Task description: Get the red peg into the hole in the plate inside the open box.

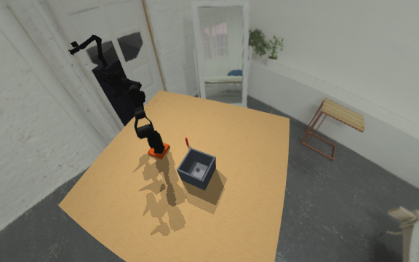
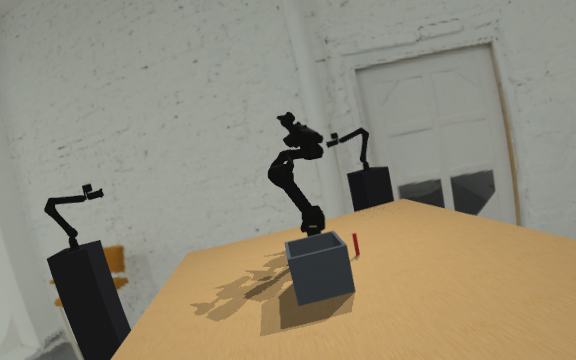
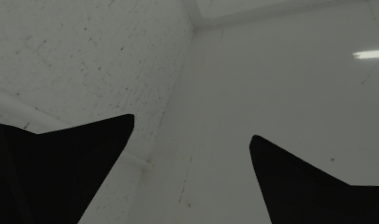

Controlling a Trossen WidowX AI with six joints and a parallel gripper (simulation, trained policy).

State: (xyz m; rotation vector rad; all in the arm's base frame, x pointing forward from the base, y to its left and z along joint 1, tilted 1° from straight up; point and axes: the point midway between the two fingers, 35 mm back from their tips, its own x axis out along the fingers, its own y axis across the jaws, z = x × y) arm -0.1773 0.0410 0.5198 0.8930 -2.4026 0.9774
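Right now my gripper tip is 52 cm above the red peg, 39 cm short of it and 5 cm to the right of it. Round my gripper tip: plate 51 cm below, 51 cm ahead, 15 cm to the right.
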